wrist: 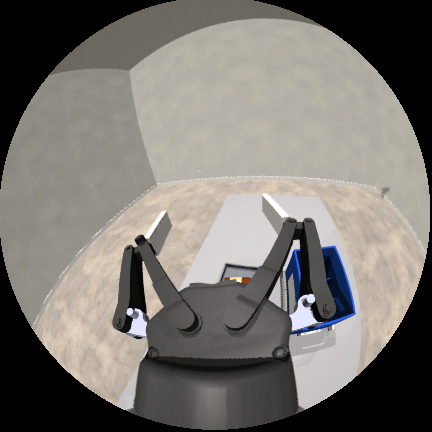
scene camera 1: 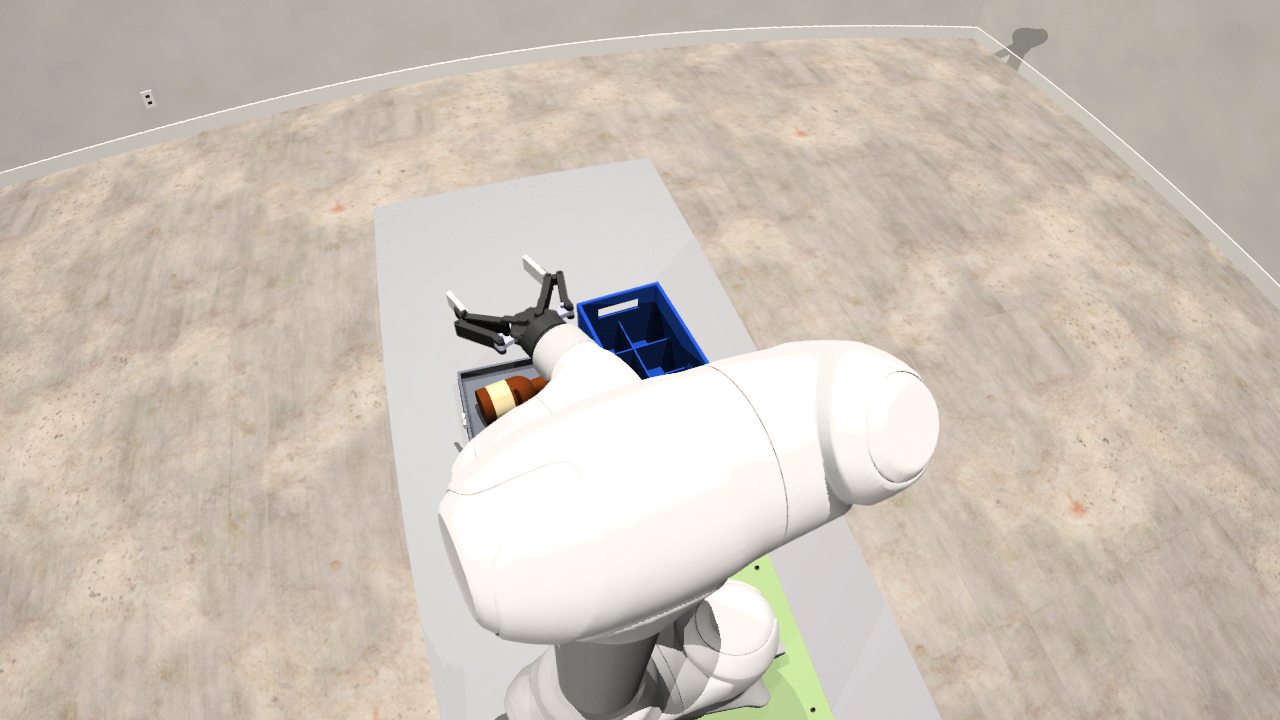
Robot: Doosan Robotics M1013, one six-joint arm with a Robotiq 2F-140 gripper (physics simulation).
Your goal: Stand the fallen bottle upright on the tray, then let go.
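Frame: origin at the arm's base, x ahead, y left, z up, level; metres.
Seen in the pictures: gripper, fingertip midpoint: [wrist: 214, 210] [scene camera 1: 487, 279].
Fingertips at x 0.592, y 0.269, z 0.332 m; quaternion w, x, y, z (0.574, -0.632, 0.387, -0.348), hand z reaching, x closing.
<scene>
A point is followed by its place in that frame.
A brown bottle with a cream label [scene camera 1: 499, 399] {x 0.632, y 0.286, z -0.036 m} [wrist: 236, 280] {x 0.664, y 0.284, z -0.031 m} lies on its side on the grey tray [scene camera 1: 492, 365] {x 0.768, y 0.300, z -0.083 m} [wrist: 242, 270] {x 0.752, y 0.291, z -0.103 m}. In the scene view its base is toward the left and its neck end runs to the right, partly hidden by the white arm, as is much of the tray. In the wrist view the gripper body hides most of the bottle. My gripper [scene camera 1: 494, 284] {x 0.592, y 0.269, z 0.332 m} [wrist: 214, 210] {x 0.592, y 0.269, z 0.332 m} is wide open and empty. Its fingers point away from the arm base, and it shows beyond the far edge of the tray in the scene view, apart from the bottle.
A blue crate with compartments [scene camera 1: 651, 315] {x 0.811, y -0.065, z -0.025 m} [wrist: 342, 280] {x 0.681, y -0.102, z 0.047 m} stands right of the tray on the long grey table [scene camera 1: 510, 214] {x 1.341, y 0.231, z -0.108 m} [wrist: 245, 225] {x 1.065, y 0.368, z -0.108 m}. The white arm [scene camera 1: 644, 465] {x -0.129, y 0.154, z 0.838 m} spans the near part of the scene view, above a green base plate [scene camera 1: 796, 662] {x -0.027, y -0.152, z -0.007 m}.
</scene>
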